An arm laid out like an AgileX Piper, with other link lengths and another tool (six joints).
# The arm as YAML. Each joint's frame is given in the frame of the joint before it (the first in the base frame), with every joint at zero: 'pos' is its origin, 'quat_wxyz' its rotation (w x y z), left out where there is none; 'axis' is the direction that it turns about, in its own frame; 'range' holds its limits. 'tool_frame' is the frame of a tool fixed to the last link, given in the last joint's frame.
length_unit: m
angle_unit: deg
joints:
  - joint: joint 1
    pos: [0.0, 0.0, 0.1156]
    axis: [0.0, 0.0, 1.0]
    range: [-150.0, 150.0]
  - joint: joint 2
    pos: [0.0, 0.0, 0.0]
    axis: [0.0, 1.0, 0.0]
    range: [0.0, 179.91]
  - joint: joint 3
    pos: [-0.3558, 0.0, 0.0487]
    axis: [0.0, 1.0, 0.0]
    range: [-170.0, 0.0]
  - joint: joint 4
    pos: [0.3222, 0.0, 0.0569]
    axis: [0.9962, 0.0, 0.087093]
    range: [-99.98, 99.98]
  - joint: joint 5
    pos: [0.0, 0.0, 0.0]
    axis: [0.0, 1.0, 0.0]
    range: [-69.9, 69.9]
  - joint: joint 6
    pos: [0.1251, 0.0, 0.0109]
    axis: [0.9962, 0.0, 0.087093]
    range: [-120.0, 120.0]
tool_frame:
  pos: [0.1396, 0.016, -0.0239]
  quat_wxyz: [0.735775, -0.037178, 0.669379, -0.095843]
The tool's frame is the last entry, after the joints.
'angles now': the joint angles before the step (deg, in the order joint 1, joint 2, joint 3, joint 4, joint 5, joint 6). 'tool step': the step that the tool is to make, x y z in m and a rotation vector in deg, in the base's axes. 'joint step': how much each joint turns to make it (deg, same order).
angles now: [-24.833 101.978 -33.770 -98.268 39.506 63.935]
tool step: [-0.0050 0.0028 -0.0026 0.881 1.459 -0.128]
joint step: [-0.001 -0.005 -0.049 2.297 -0.325 -2.714]
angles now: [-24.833 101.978 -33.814 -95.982 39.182 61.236]
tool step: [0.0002 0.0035 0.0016 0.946 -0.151 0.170]
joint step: [-0.005 -0.902 -0.012 1.627 -1.002 -1.742]
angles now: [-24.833 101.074 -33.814 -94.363 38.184 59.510]
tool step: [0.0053 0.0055 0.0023 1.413 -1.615 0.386]
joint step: [0.011 -1.335 -0.002 1.046 -1.930 -0.556]
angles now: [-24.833 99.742 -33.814 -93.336 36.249 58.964]
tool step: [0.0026 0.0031 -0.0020 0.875 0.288 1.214]
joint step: [-0.007 -0.135 -0.006 0.241 -1.224 -1.206]
